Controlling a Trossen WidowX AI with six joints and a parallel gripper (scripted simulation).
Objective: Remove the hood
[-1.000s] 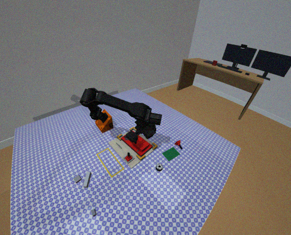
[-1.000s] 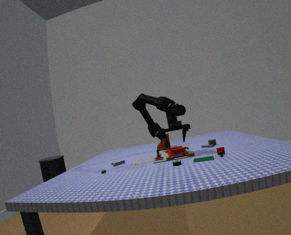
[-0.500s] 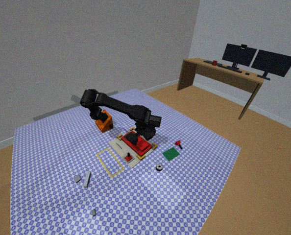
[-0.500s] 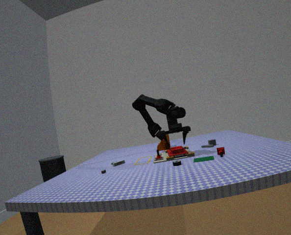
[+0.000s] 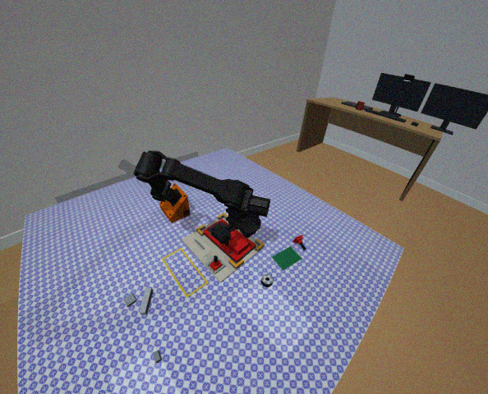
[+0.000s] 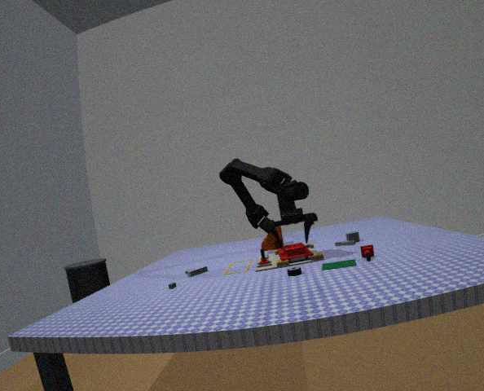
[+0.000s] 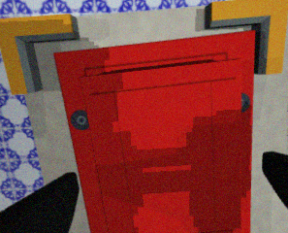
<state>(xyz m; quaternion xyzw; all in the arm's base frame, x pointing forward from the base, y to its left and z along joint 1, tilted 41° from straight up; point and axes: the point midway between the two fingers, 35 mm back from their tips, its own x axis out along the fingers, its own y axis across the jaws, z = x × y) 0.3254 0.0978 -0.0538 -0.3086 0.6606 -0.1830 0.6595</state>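
My gripper tip is now 1 cm above the hood. Round my gripper tip: black wheel: 19 cm ahead, 4 cm below; then green plate: 16 cm ahead, 13 cm to the left, 5 cm below; then beige base plate: 4 cm below, 4 cm behind, 2 cm to the right.
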